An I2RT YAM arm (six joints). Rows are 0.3 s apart.
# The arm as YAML. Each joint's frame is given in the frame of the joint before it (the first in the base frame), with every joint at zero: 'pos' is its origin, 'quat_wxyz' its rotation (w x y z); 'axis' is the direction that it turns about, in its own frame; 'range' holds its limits. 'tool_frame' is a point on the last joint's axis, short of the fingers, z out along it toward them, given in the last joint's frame.
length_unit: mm
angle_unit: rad
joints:
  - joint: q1
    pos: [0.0, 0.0, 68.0]
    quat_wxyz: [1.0, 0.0, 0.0, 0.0]
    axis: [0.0, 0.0, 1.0]
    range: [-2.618, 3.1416]
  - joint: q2
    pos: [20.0, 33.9, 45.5]
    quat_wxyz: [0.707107, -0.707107, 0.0, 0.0]
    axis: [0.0, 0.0, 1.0]
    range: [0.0, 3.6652]
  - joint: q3
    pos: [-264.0, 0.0, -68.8]
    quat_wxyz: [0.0, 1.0, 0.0, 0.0]
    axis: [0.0, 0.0, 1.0]
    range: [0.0, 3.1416]
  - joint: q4
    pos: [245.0, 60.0, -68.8]
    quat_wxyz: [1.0, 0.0, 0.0, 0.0]
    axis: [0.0, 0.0, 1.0]
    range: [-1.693, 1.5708]
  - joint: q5
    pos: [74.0, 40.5, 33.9]
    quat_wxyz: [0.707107, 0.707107, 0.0, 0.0]
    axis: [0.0, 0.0, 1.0]
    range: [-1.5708, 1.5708]
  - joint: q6
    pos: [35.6, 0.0, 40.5]
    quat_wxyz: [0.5, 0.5, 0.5, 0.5]
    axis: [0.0, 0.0, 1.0]
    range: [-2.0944, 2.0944]
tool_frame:
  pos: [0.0, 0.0, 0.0]
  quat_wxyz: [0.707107, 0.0, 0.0, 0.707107]
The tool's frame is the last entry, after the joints.
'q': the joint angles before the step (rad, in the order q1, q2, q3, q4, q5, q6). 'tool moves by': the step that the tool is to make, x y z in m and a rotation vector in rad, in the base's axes. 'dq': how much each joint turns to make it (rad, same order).
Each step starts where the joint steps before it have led.
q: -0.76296, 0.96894, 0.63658, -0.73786, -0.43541, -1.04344
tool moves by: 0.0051, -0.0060, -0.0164, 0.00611, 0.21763, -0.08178
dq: 0.02807, 0.11126, 0.01877, -0.05684, 0.17606, 0.04303
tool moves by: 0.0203, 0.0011, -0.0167, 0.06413, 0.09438, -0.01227
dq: 0.08042, 0.13287, 0.01934, 0.02066, 0.03843, 0.08745
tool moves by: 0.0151, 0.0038, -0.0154, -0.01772, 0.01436, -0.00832
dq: 0.06607, 0.06682, -0.02193, 0.10076, 0.04144, 0.06719
